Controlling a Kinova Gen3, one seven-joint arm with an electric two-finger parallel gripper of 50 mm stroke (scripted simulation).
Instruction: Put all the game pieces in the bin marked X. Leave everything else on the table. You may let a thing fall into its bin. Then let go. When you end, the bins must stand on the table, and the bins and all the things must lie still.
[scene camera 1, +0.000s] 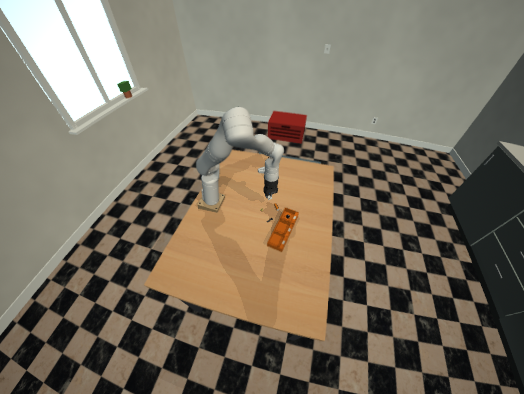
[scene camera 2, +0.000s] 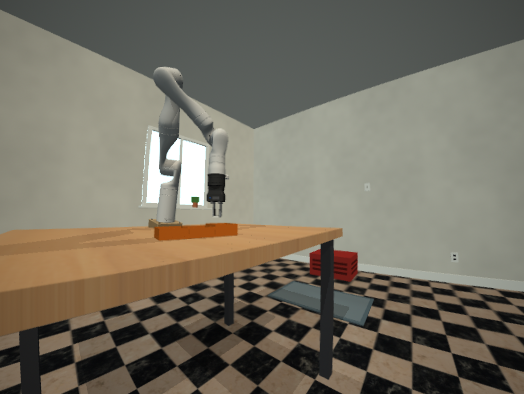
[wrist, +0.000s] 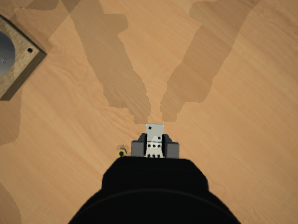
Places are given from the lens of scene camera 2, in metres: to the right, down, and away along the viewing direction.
orange bin row (scene camera 2: 209, 229): -0.17, 0.10, 0.58
